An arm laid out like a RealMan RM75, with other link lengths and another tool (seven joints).
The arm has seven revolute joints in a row. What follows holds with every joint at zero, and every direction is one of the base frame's. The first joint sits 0.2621 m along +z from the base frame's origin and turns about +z. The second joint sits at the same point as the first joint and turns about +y. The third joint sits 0.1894 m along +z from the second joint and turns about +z. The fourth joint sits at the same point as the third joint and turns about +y. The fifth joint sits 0.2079 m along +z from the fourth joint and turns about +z. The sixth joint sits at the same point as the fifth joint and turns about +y. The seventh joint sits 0.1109 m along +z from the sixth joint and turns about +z. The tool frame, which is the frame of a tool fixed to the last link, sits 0.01 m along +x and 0.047 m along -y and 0.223 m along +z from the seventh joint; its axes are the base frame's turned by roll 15.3, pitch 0 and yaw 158.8 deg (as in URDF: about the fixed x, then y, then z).
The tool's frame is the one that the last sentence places.
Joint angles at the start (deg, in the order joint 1, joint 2, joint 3, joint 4, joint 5, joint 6, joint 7):
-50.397 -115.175 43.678 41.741 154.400 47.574 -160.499
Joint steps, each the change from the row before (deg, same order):
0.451 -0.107 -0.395 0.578 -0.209 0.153 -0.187
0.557 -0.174 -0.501 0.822 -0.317 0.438 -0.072
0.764 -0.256 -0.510 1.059 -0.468 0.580 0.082
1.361 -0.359 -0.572 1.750 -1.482 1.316 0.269
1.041 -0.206 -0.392 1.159 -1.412 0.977 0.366
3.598 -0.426 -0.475 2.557 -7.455 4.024 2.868
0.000 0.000 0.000 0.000 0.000 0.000 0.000
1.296 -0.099 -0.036 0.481 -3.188 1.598 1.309
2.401 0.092 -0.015 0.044 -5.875 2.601 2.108
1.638 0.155 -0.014 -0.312 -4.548 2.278 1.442
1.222 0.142 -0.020 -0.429 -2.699 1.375 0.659
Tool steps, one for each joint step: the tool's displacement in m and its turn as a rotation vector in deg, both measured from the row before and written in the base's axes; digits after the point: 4 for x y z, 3 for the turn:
-0.0017 -0.0007 0.0024 0.537 -0.575 0.386
-0.0014 -0.0013 0.0021 0.450 -0.714 0.362
-0.0018 -0.0020 0.0021 0.427 -0.773 0.335
-0.0008 -0.0041 0.0011 0.390 -1.698 0.375
-0.0001 -0.0030 0.0003 0.251 -1.393 0.174
0.0090 -0.0123 -0.0106 -0.750 -5.849 -0.869
0.0000 0.0000 0.0000 0.000 0.000 0.000
0.0055 -0.0051 -0.0061 -0.561 -2.418 -0.627
0.0079 -0.0101 -0.0102 -0.823 -4.622 -0.721
0.0088 -0.0080 -0.0080 -0.772 -3.847 -0.694
0.0027 -0.0066 -0.0048 -0.468 -2.491 0.040

